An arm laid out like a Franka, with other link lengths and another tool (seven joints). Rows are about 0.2 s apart.
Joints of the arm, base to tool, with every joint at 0 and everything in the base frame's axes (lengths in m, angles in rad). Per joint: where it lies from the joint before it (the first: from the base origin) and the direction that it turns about. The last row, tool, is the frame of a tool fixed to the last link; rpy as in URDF.
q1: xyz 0 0 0.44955 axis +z
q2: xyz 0 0 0 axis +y
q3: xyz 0 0 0.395 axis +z
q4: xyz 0.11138 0 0 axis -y
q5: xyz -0.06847 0 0.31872 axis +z
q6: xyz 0 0 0 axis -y
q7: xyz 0.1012 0 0 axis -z
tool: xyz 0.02 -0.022 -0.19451 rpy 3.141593 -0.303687 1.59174
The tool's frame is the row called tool.
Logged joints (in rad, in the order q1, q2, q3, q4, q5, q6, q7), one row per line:
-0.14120 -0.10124 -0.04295 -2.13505 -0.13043 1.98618 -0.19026
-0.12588 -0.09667 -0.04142 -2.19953 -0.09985 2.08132 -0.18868
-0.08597 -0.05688 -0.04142 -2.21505 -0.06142 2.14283 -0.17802
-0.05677 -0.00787 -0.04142 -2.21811 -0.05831 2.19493 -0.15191
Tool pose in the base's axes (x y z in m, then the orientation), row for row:
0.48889 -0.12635 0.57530 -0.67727 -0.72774 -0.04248 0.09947
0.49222 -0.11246 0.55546 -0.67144 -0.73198 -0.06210 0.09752
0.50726 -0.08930 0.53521 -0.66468 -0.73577 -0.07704 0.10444
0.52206 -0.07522 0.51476 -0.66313 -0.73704 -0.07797 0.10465
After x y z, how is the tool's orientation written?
As a quaternion, x y z w.
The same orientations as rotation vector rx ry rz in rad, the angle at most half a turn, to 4 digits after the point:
-2.0027 -2.1519 -0.1256
-1.9877 -2.1669 -0.1838
-1.9598 -2.1694 -0.2271
-1.9550 -2.1729 -0.2299

